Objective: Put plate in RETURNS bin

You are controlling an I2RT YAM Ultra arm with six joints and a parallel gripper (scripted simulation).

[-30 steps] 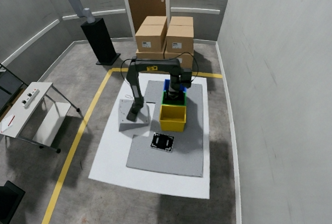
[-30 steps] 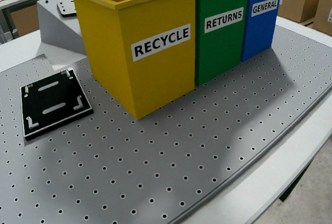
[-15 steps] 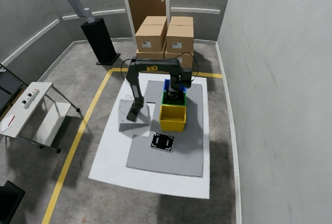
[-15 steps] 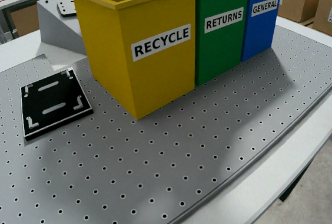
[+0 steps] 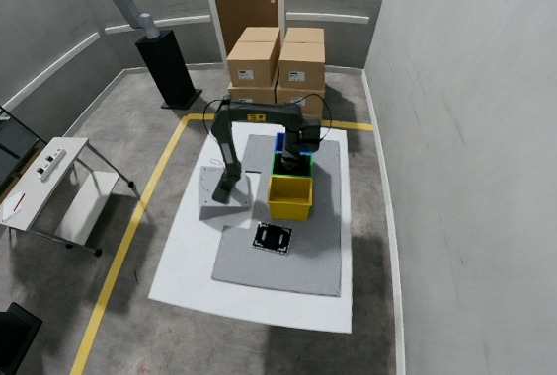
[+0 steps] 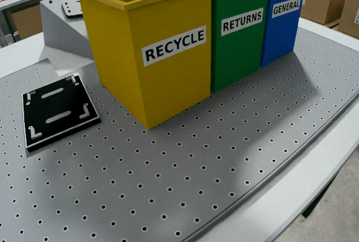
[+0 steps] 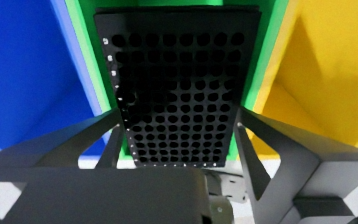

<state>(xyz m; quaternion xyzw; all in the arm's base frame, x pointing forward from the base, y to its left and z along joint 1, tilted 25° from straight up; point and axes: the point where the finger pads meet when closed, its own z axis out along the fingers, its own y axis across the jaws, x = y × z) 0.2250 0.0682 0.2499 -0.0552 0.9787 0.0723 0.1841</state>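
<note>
Right now the green RETURNS bin is 10 mm ahead of my hand and 110 mm below it. From my hand the other things lie so: black 96-well plate (10 mm below); blue general bin (10 mm behind, 130 mm to the left, 110 mm below); yellow RECYCLE bin (30 mm ahead, 130 mm to the right, 110 mm below).
</note>
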